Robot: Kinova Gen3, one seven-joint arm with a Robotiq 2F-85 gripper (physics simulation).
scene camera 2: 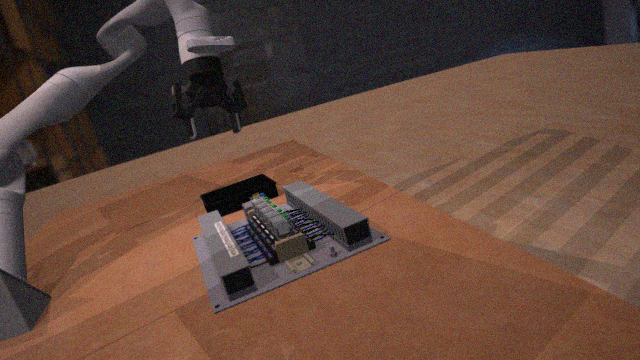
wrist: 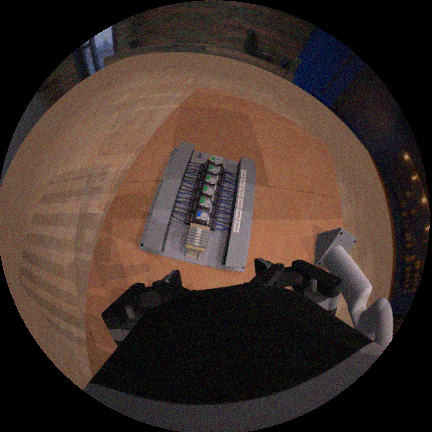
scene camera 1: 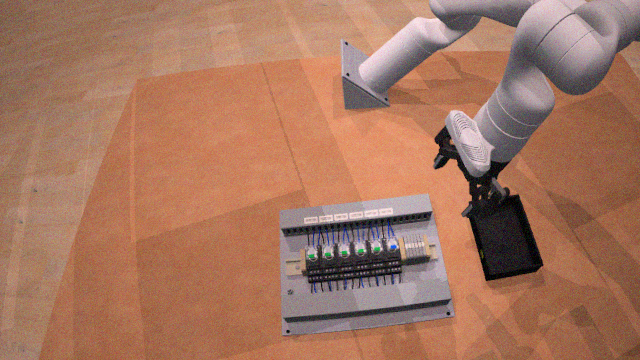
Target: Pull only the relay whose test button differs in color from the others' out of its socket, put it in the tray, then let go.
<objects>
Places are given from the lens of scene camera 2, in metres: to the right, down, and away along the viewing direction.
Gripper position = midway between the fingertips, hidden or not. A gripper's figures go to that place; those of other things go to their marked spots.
gripper (scene camera 2: 216,135): -0.20, -0.09, 0.80
grey panel (scene camera 2: 267,278): -0.07, 0.14, 0.59
</objects>
